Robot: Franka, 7 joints.
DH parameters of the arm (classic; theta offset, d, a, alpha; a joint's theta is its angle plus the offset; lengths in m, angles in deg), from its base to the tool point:
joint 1: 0 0.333 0 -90
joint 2: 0 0 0 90
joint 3: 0 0.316 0.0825 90
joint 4: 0 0 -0.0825 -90
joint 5: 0 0.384 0 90
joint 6: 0 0 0.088 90
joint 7: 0 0.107 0 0
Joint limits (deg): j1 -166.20..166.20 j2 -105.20..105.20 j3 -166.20..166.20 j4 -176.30..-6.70 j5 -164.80..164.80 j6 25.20..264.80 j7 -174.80..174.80
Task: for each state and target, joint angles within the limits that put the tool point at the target. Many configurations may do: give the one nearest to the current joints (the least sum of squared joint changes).
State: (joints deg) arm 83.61 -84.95 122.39 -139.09 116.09 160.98 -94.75
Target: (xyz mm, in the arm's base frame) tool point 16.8 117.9 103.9
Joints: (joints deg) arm 47.44 -61.57 166.20 -176.30 138.16 158.54 -94.75
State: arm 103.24 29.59 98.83 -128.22 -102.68 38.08 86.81
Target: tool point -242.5 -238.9 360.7
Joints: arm 131.25 26.64 118.73 -156.85 -94.57 43.24 86.81
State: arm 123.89 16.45 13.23 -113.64 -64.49 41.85 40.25
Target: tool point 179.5 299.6 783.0
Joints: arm 99.61 -19.07 -13.25 -93.41 -73.37 38.43 40.25
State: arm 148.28 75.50 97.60 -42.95 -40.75 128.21 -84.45
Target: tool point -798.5 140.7 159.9
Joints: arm 140.93 98.37 84.31 -43.20 -41.57 122.40 -84.45
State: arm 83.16 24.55 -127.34 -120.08 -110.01 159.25 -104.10
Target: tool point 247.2 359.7 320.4
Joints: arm 128.84 4.59 -86.77 -137.49 -114.09 194.30 -104.10
